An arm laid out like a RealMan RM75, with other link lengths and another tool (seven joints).
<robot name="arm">
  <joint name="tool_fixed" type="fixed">
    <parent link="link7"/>
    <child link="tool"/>
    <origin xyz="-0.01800 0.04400 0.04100" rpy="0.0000 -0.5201 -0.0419"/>
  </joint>
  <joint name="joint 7" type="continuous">
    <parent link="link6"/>
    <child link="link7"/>
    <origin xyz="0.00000 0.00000 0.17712"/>
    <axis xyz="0 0 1"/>
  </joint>
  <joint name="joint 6" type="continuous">
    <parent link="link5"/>
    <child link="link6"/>
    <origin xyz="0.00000 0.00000 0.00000"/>
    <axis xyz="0 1 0"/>
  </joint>
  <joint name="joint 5" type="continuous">
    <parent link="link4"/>
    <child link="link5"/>
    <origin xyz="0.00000 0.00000 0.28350"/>
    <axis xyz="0 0 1"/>
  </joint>
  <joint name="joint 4" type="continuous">
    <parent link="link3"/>
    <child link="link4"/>
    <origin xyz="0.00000 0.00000 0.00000"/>
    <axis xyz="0 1 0"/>
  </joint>
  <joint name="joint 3" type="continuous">
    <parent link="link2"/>
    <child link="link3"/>
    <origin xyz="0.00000 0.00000 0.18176"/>
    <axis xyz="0 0 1"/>
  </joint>
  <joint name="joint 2" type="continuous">
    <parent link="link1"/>
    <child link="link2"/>
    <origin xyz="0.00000 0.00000 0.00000"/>
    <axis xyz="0 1 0"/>
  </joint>
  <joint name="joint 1" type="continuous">
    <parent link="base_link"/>
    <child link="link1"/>
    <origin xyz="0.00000 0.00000 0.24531"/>
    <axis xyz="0 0 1"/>
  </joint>
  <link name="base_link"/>
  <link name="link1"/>
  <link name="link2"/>
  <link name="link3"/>
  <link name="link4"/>
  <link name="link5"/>
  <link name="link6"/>
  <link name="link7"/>
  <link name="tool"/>
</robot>
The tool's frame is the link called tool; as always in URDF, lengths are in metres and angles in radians. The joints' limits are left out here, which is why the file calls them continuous.
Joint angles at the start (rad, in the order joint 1, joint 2, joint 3, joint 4, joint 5, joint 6, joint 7):
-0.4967, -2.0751, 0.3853, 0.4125, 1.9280, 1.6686, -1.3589
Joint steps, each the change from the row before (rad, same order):
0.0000, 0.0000, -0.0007, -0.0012, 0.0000, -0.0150, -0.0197
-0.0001, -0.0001, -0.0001, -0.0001, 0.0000, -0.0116, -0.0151
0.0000, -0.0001, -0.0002, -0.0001, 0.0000, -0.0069, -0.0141
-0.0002, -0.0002, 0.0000, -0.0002, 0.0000, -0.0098, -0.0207
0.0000, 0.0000, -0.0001, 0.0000, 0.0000, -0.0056, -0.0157
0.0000, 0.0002, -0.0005, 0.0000, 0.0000, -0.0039, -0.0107
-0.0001, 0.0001, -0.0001, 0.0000, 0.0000, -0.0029, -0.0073
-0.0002, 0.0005, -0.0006, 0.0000, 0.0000, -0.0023, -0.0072
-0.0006, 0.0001, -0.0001, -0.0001, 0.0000, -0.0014, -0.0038
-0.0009, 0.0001, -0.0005, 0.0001, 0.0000, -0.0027, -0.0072
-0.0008, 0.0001, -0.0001, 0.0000, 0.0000, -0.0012, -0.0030
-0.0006, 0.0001, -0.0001, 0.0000, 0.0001, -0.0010, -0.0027
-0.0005, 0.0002, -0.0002, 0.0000, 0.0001, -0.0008, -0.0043
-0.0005, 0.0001, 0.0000, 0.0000, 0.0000, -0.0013, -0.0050
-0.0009, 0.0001, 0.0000, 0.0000, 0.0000, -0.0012, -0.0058
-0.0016, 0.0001, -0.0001, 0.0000, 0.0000, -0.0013, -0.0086
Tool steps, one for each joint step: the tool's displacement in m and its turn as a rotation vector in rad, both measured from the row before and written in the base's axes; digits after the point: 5 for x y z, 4 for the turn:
-0.00140, 0.00244, -0.00039, -0.0072, -0.0027, 0.0244
-0.00109, 0.00196, -0.00023, -0.0052, -0.0015, 0.0183
-0.00051, 0.00119, 0.00005, -0.0059, -0.0037, 0.0142
-0.00062, 0.00171, 0.00003, -0.0090, -0.0058, 0.0203
-0.00032, 0.00103, 0.00024, -0.0070, -0.0053, 0.0142
-0.00030, 0.00079, 0.00030, -0.0043, -0.0036, 0.0099
-0.00019, 0.00057, 0.00014, -0.0030, -0.0023, 0.0068
-0.00019, 0.00060, 0.00039, -0.0026, -0.0024, 0.0064
0.00009, 0.00040, 0.00008, -0.0016, -0.0013, 0.0029
0.00007, 0.00077, 0.00023, -0.0027, -0.0024, 0.0059
0.00015, 0.00042, 0.00009, -0.0012, -0.0009, 0.0021
0.00010, 0.00033, 0.00007, -0.0011, -0.0008, 0.0019
0.00011, 0.00031, 0.00019, -0.0020, -0.0017, 0.0029
0.00010, 0.00038, 0.00014, -0.0023, -0.0019, 0.0036
0.00027, 0.00046, 0.00017, -0.0028, -0.0024, 0.0037
0.00056, 0.00067, 0.00028, -0.0042, -0.0039, 0.0049

